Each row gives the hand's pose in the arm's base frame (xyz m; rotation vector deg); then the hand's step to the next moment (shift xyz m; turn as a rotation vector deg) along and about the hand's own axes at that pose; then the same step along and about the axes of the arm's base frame.
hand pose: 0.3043 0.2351 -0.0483 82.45 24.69 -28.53
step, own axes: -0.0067 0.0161 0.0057 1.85 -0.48 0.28
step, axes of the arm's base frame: 0.0035 -0.0042 0.0175 1.25 -0.43 -1.41
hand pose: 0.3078 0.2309 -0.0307 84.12 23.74 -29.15
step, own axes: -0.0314 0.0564 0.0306 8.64 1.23 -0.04
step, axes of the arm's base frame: 0.0043 -0.0265 0.0662 7.84 -0.54 -3.80
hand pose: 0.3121 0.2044 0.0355 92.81 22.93 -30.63
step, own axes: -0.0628 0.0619 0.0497 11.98 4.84 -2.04
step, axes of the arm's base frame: -0.0234 -0.0534 0.0827 12.81 0.84 -2.53
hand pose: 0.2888 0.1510 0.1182 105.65 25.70 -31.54
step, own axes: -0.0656 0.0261 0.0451 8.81 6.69 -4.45
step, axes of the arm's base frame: -0.0463 -0.0536 0.0447 11.60 2.40 1.39
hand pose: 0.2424 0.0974 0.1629 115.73 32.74 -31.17
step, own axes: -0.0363 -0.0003 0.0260 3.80 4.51 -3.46
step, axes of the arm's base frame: -0.0328 -0.0290 0.0089 6.19 1.64 2.40
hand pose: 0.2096 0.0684 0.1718 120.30 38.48 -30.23
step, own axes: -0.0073 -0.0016 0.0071 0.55 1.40 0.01
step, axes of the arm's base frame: -0.0075 -0.0070 -0.0006 1.30 -0.55 0.51
